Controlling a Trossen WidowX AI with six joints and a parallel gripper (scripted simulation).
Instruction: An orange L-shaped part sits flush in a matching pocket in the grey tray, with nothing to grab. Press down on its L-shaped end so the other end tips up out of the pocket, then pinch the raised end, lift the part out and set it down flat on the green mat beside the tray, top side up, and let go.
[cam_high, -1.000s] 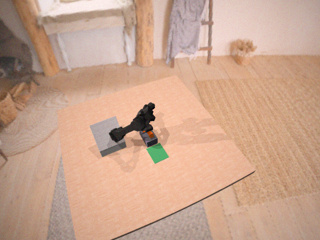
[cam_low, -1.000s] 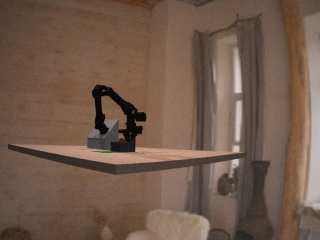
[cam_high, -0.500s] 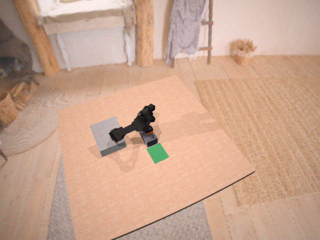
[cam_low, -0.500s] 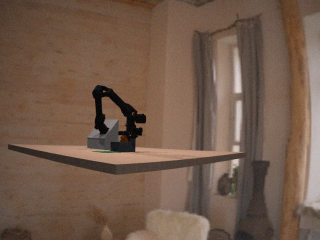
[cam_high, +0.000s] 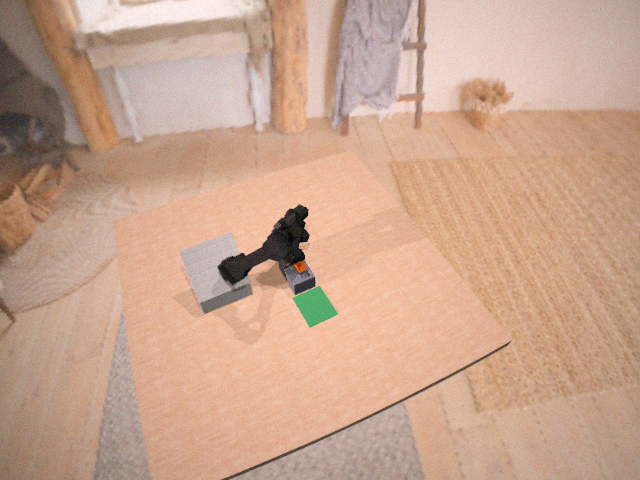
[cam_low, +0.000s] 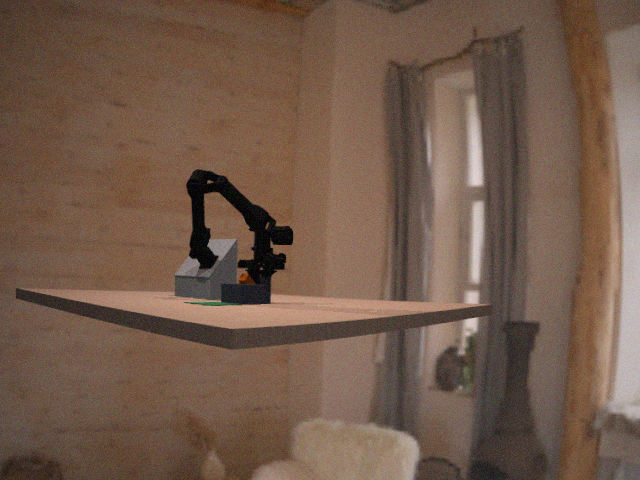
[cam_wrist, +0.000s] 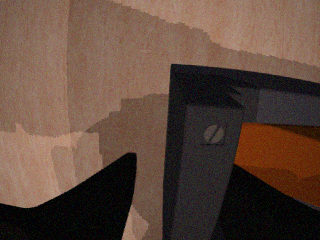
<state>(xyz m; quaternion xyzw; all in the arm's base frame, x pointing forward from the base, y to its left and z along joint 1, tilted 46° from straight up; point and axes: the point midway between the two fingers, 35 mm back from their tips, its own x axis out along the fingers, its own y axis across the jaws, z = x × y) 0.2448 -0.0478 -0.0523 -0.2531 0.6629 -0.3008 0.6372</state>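
Now: gripper tip 1 cm past the orange L-shaped part and 5 cm to the left of it. Also, from my gripper tip: green mat (1 cm behind, 23 cm to the right, 6 cm below).
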